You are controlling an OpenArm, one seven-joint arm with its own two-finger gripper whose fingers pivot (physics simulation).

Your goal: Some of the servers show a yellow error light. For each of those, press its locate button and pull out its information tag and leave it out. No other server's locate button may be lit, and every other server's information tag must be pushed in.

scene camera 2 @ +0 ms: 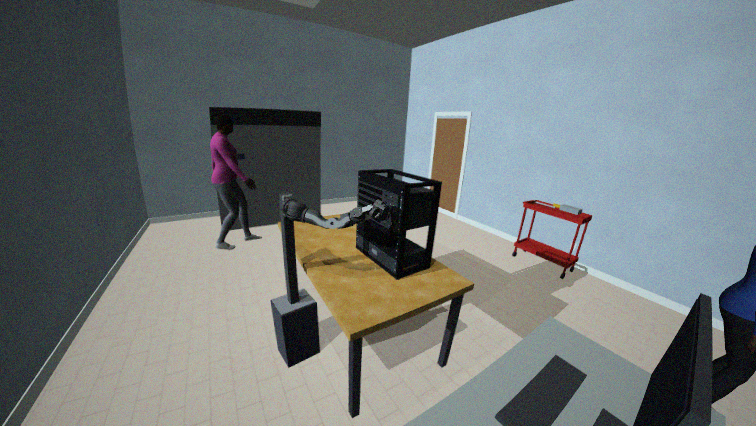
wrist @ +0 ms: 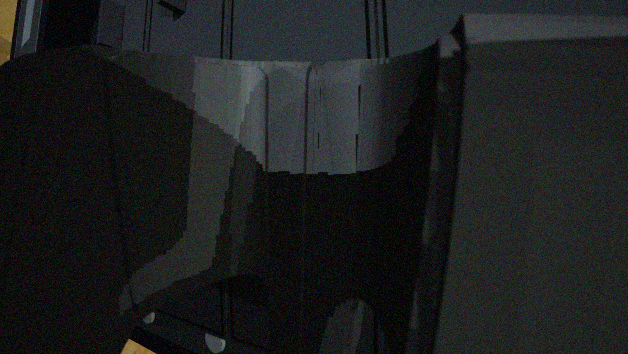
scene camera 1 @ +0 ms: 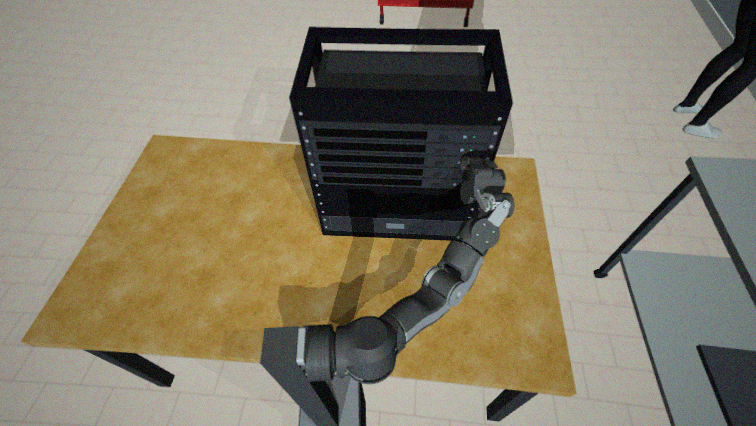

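A black rack [scene camera 1: 402, 107] [scene camera 2: 401, 248] holds several dark servers stacked in its upper half. The top server [scene camera 1: 441, 136] shows a green light and a pale bluish light at its right end. The second server [scene camera 1: 440, 149] shows a similar pair. No yellow light can be made out. My gripper [scene camera 1: 474, 158] [scene camera 2: 383, 210] is shut and empty, close to the right end of the server fronts, below the second server's lights. It hides the right ends of the lower servers. In the wrist view a small dark block [wrist: 172, 7] juts from a server front; the gripper's body covers most of that view.
The rack stands on a wooden table [scene camera 1: 185, 238] [scene camera 2: 402, 301]. A drawer-like panel [scene camera 1: 346, 224] is at the rack's bottom. A red cart [scene camera 2: 544, 254] stands on the floor behind. A grey desk [scene camera 1: 656, 285] is at the right. A person in pink [scene camera 2: 224, 158] is beyond the table.
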